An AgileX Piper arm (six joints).
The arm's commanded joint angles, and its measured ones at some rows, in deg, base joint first. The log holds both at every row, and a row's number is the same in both.
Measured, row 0:
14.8 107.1 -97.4 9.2 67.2 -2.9
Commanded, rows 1 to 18:
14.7 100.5 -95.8 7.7 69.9 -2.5
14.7 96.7 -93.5 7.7 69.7 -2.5
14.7 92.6 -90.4 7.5 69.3 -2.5
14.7 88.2 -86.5 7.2 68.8 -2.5
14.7 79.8 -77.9 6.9 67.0 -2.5
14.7 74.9 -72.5 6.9 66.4 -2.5
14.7 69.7 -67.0 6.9 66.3 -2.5
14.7 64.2 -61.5 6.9 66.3 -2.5
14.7 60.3 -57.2 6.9 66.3 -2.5
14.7 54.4 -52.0 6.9 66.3 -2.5
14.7 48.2 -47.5 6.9 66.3 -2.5
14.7 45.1 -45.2 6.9 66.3 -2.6
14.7 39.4 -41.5 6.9 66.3 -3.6
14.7 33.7 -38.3 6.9 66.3 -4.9
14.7 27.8 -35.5 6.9 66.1 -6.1
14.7 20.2 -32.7 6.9 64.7 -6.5
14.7 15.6 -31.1 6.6 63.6 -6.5
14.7 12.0 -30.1 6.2 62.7 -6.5
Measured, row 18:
14.8 16.8 -31.6 7.2 64.6 -5.9
